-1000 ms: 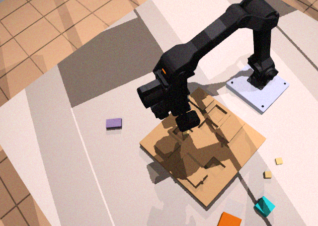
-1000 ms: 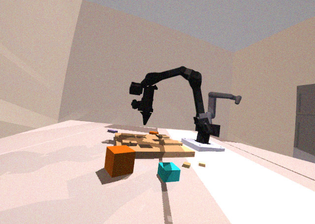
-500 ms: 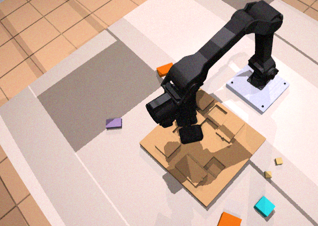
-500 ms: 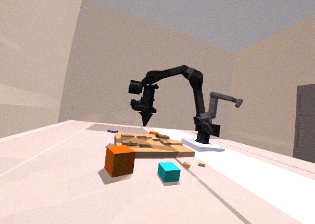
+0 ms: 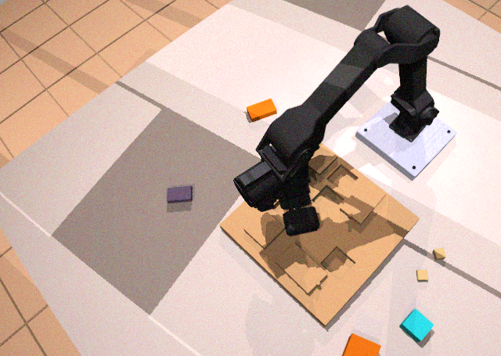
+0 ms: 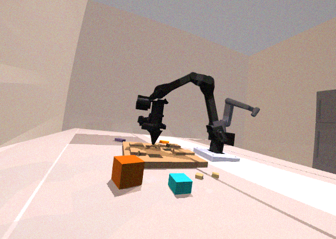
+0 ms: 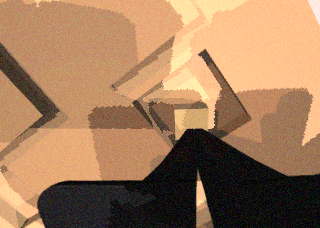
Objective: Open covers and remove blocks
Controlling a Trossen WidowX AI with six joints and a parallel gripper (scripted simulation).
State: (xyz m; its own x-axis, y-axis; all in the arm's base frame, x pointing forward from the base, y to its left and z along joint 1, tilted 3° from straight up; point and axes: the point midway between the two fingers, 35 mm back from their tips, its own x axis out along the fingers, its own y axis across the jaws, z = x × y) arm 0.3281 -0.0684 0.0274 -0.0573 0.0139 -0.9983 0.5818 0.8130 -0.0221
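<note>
The tan puzzle board is 50 mm to the left of my gripper tip, 20 mm behind it and 10 mm below it. Also, from my gripper tip: orange cube (290 mm to the left, 140 mm ahead, 10 mm below); purple block (210 mm to the right, 140 mm ahead, 30 mm below); flat orange block (230 mm to the right, 150 mm behind, 30 mm below).
</note>
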